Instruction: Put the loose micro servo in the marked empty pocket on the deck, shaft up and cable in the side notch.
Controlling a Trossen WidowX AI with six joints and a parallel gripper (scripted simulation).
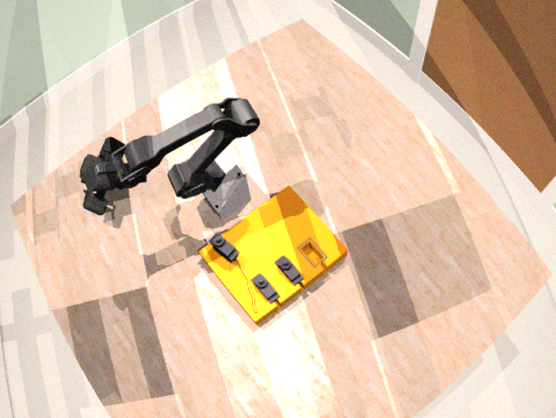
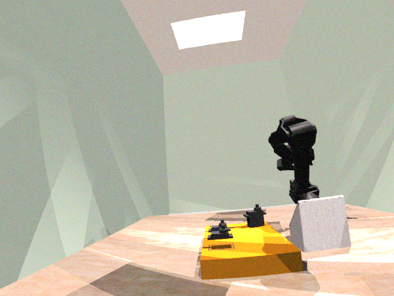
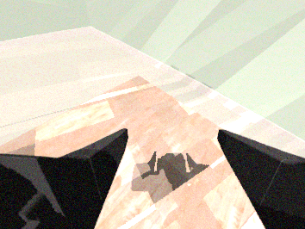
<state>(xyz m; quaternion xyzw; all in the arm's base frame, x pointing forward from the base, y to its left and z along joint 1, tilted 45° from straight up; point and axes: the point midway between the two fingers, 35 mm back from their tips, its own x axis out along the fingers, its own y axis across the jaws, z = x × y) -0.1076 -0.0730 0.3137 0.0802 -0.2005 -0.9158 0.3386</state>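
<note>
Now: gripper tip 35 cm short of the yellow deck, 29 cm to the right of it and 23 cm above it.
</note>
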